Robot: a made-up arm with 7 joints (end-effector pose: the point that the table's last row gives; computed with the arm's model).
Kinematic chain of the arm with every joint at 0, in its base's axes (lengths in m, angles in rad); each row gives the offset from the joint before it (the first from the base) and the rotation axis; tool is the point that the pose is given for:
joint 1: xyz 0 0 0.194 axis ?
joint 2: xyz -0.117 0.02 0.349 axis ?
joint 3: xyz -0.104 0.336 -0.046 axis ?
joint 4: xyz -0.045 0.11 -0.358 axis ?
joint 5: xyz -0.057 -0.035 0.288 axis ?
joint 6: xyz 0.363 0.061 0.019 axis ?
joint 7: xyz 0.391 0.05 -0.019 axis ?
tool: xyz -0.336 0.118 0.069
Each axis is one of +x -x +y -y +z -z.
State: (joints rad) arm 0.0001 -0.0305 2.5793 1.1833 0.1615 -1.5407 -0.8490
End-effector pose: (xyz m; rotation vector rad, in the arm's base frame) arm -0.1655 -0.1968 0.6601 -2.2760 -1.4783 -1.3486
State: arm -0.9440 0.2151 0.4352 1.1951 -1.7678 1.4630 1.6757
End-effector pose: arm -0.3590 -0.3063 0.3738 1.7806 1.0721 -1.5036
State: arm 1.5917 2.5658 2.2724 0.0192 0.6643 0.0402 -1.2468
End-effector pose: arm -0.1512 0.7001 0.5041 0.8348 1.1431 -1.1797
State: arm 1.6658 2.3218 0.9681 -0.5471 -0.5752 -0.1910 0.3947
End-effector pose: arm -0.8207 -0.2214 0.8621 0.8801 -1.3988 1.1760
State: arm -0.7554 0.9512 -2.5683 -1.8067 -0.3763 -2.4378 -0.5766
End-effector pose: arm 0.3755 -0.0802 -0.3376 -0.8453 0.0883 0.3422
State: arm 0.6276 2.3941 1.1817 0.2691 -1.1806 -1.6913 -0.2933
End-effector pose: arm -0.3933 0.0321 0.5658 -1.5340 1.1985 -2.1054
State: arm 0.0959 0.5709 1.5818 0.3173 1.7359 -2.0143 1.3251
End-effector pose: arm -0.9153 0.2300 -0.0270 1.6098 -1.7128 -0.7979
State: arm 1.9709 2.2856 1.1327 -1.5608 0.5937 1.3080 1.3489
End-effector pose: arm -1.1815 0.5307 0.4295 -1.0125 -1.2323 -0.1714
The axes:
joint 1: +z
joint 2: -y
joint 3: +z
joint 4: -y
joint 5: +z
joint 6: -x
joint 7: +y

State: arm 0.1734 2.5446 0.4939 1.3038 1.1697 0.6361 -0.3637
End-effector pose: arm 0.4070 0.8001 0.5792 1.0297 1.2892 0.4539
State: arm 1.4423 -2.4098 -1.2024 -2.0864 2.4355 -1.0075 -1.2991
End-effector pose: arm 0.1116 -0.2119 0.2776 0.2339 0.0177 -1.7205
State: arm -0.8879 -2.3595 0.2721 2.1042 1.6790 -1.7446 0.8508
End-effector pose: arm 0.7167 0.5233 1.4314 1.6505 0.9576 1.4398
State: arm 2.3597 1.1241 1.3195 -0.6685 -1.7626 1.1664 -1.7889
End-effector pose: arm -0.0364 0.2409 0.8579 -0.7009 2.9555 -0.6565
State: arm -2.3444 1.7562 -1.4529 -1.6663 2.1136 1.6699 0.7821
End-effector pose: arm 0.4542 0.0683 0.8078 -1.7026 -0.6445 -1.7518
